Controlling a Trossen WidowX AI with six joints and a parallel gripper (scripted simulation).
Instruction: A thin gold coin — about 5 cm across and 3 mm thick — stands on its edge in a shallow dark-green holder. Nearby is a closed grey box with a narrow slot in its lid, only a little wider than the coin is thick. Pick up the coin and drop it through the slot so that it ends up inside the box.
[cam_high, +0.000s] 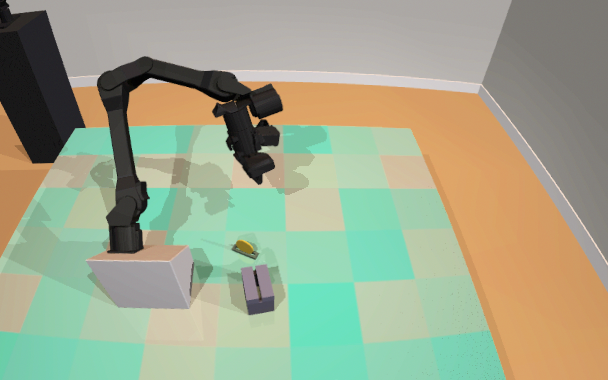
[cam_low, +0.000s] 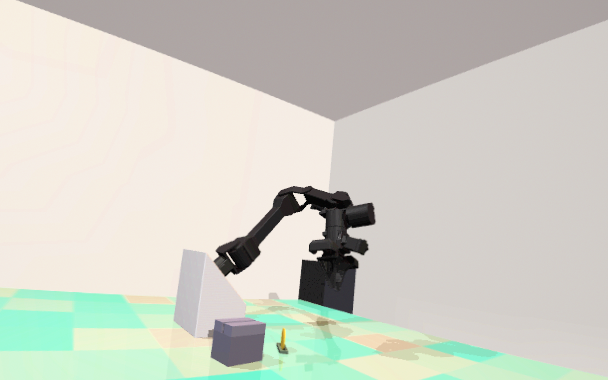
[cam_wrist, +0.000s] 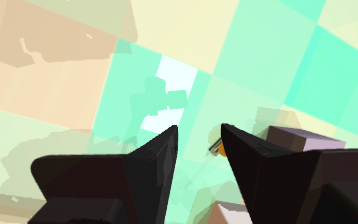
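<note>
Now: gripper tip 12 cm above the gold coin, 11 cm to the left of it and 3 cm past it.
</note>
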